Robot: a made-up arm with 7 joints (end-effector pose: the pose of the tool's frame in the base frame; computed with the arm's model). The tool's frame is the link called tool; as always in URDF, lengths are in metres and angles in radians.
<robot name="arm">
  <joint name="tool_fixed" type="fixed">
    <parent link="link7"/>
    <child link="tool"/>
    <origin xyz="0 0 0" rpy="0 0 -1.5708"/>
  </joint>
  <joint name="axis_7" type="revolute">
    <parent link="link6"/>
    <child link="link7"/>
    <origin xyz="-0.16 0.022 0.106" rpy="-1.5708 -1.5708 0"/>
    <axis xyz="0 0 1"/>
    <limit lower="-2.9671" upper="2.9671"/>
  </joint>
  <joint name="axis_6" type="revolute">
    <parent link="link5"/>
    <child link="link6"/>
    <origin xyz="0 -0.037 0.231" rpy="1.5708 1.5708 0"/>
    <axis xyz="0 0 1"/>
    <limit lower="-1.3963" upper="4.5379"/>
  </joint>
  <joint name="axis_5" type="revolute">
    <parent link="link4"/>
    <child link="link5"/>
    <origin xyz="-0.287 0.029 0.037" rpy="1.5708 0 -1.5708"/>
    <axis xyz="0 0 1"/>
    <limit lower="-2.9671" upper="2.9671"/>
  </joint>
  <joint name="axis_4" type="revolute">
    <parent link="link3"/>
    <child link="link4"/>
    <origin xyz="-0.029 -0.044 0.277" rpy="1.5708 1.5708 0"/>
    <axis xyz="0 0 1"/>
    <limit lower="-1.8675" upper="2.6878"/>
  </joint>
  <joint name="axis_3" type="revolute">
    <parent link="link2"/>
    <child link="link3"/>
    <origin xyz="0 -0.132 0.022" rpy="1.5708 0 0"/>
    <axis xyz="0 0 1"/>
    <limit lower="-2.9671" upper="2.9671"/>
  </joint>
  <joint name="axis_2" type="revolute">
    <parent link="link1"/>
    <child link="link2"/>
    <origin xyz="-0.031 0 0.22" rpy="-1.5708 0 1.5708"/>
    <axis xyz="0 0 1"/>
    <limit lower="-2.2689" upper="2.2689"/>
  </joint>
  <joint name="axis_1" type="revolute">
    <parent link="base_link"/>
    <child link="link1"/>
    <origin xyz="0 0 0.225" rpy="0 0 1.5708"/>
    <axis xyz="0 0 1"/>
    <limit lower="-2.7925" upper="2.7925"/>
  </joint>
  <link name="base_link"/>
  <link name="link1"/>
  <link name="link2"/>
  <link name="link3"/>
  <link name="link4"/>
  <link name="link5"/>
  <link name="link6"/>
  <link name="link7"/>
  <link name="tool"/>
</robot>
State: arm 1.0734 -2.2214 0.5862 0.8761 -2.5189 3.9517 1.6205
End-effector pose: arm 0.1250 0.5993 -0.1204 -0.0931 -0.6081 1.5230
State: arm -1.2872 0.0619 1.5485 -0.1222 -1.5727 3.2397 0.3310
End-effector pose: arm -0.2652 0.0658 1.1799 -1.4265 1.3689 1.4289
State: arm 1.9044 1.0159 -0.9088 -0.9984 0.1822 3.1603 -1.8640
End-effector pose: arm 0.0768 -0.6240 0.5625 -0.0912 -2.6283 -0.4742
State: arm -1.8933 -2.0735 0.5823 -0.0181 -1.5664 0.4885 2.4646
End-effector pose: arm -0.3534 -0.9794 0.1061 -0.8208 -2.1415 0.2938
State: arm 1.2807 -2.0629 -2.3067 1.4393 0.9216 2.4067 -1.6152
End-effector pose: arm 0.4617 0.4629 0.5595 -0.7682 0.7687 0.7864
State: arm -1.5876 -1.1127 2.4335 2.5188 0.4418 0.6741 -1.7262
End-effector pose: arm 0.3046 0.2102 0.6565 -0.6600 -1.9948 -1.0782
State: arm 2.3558 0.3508 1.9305 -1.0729 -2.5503 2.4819 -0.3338
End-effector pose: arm 0.5536 0.0935 0.9555 -0.6071 0.6959 -1.8119
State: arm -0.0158 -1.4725 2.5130 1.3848 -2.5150 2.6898 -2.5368
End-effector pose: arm 0.4706 -0.0278 0.9628 -0.4701 -0.7201 1.3135
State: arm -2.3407 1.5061 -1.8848 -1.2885 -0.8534 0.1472 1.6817
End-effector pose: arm 0.7315 -0.0791 0.6680 -1.1397 2.0143 0.0226
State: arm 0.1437 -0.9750 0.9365 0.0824 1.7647 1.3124 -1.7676
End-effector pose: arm 0.8731 0.2263 0.8613 -0.9207 0.1879 -1.8434
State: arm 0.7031 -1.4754 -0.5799 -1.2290 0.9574 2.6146 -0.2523
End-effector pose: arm 0.3712 0.3907 0.8181 0.4526 0.2946 -1.7408
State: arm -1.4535 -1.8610 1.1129 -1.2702 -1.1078 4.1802 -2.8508
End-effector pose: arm -0.3990 -0.4946 0.4066 -1.6411 -0.2566 -1.8687
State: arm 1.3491 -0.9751 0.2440 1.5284 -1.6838 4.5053 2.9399
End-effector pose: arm 0.1605 0.7649 0.3913 -0.0044 -0.9346 2.6898
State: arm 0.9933 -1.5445 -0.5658 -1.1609 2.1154 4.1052 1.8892
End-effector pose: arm 0.0391 0.6871 0.6043 1.6653 1.2563 0.3646
